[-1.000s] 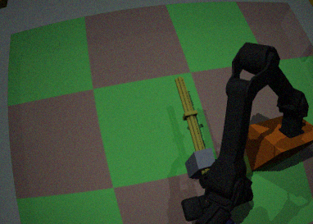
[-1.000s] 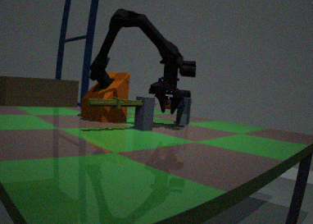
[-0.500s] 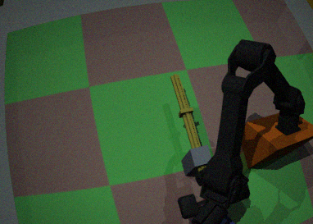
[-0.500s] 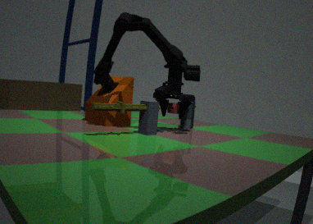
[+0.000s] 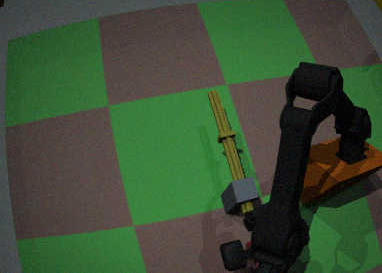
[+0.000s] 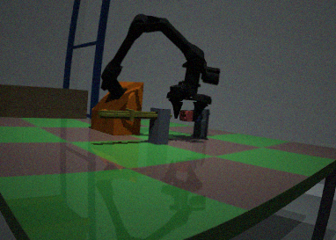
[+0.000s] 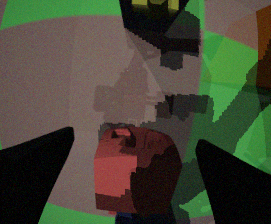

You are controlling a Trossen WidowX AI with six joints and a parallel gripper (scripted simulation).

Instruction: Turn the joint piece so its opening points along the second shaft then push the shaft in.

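The square joint piece is 20 mm to the left of my gripper tip and 20 mm above it.
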